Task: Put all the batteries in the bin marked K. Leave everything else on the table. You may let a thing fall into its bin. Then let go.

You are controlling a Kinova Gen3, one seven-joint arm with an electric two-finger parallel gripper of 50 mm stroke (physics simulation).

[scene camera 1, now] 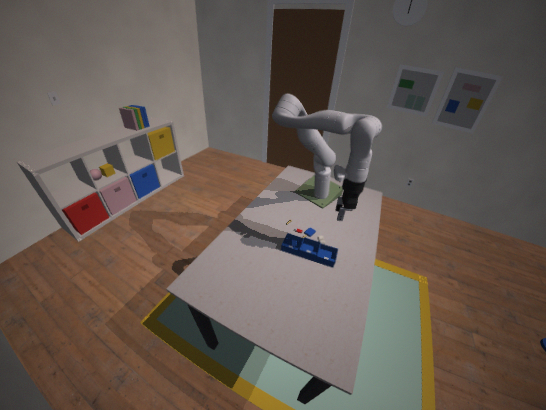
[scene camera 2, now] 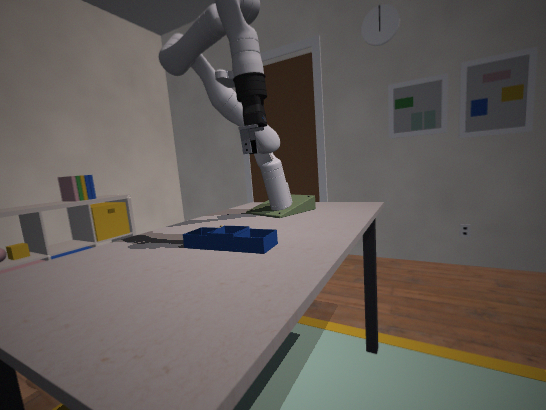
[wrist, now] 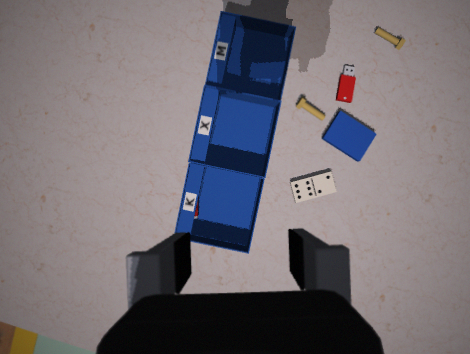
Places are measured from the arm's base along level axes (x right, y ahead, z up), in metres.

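Pixels of known places: gripper, fingertip midpoint: point(scene camera 1: 338, 215) point(scene camera 2: 250, 153) point(wrist: 239, 251); arm's base at its link origin: point(scene camera 1: 321, 194) point(scene camera 2: 281, 206).
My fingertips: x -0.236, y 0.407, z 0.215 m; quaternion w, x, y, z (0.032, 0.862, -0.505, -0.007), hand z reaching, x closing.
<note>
For each thing: its top centre in the pictures, then the offset to it from my fingertips. "*": a spot on its surface instead.
- blue three-part tray at a spot on its surface: point(scene camera 2: 230, 243) * dz -0.223, dx +0.031, dy +0.072 m
- red battery at its top centre: point(wrist: 193, 200) dz -0.227, dx -0.017, dy +0.047 m
- domino at its top centre: point(wrist: 313, 187) point(scene camera 1: 321, 239) dz -0.237, dx +0.059, dy -0.071 m
- blue block at its top centre: point(wrist: 350, 136) point(scene camera 1: 310, 231) dz -0.234, dx +0.132, dy -0.081 m
- red USB stick at its top centre: point(wrist: 347, 83) point(scene camera 1: 298, 230) dz -0.237, dx +0.186, dy -0.050 m
- brass bolt at its top centre: point(wrist: 313, 108) dz -0.231, dx +0.139, dy -0.027 m
- Bins X at a spot on its surface: point(wrist: 242, 122) * dz -0.237, dx +0.088, dy +0.038 m
- M at a spot on its surface: point(wrist: 260, 55) * dz -0.237, dx +0.168, dy +0.055 m
The bin marked K point(scene camera 1: 327, 254) point(wrist: 230, 200) is the end compartment of a blue three-part tray point(scene camera 2: 230, 243), nearest my gripper in the wrist view. Inside K, against the wall with the label, a sliver of a red battery point(wrist: 196, 211) shows; the wall hides the rest, so its full shape cannot be seen. My gripper point(scene camera 1: 341, 210) point(scene camera 2: 249, 142) point(wrist: 239, 251) is open, with nothing between its fingers. It hangs high above the table, off the K end of the tray. No battery shows on the table.
Beside the tray lie a domino point(scene camera 1: 321, 238) point(wrist: 314, 186), a blue block point(scene camera 1: 310, 232) point(wrist: 350, 135), a red USB stick point(scene camera 1: 299, 230) point(wrist: 345, 89), a brass bolt point(wrist: 310, 107) and another bolt point(scene camera 1: 288, 222) point(wrist: 389, 37) farther out. Bins X point(wrist: 242, 122) and M point(wrist: 260, 55) adjoin K.
</note>
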